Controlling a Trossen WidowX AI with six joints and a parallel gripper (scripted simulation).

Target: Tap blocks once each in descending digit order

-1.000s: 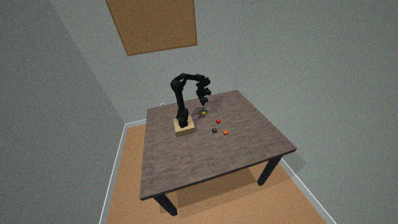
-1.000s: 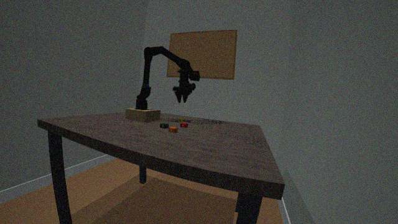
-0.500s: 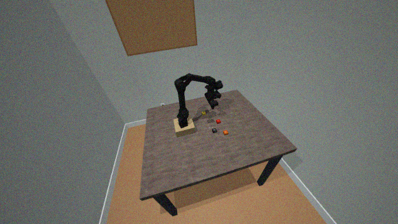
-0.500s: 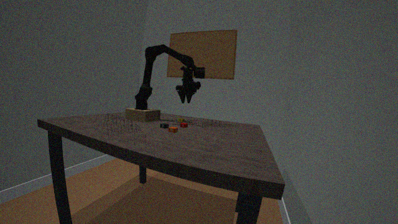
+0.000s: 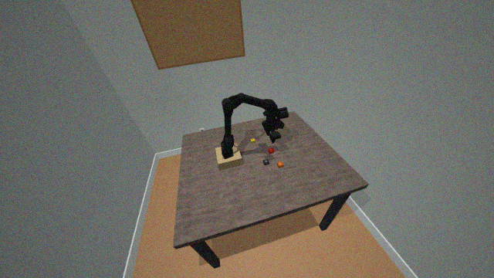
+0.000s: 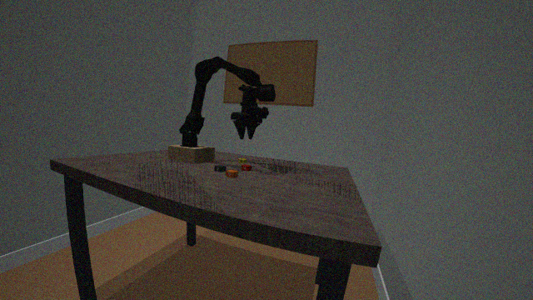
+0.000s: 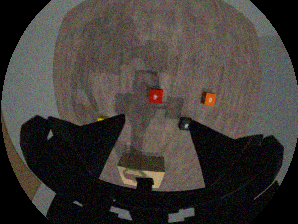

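My gripper tip is now 12 cm above the red block and 1 cm short of it. The rest, counted from my gripper tip: black block 12 cm below, 8 cm behind, 7 cm to the right; orange block 14 cm to the right, 12 cm below, 1 cm behind; yellow block 17 cm to the left, 12 cm below, 5 cm behind.
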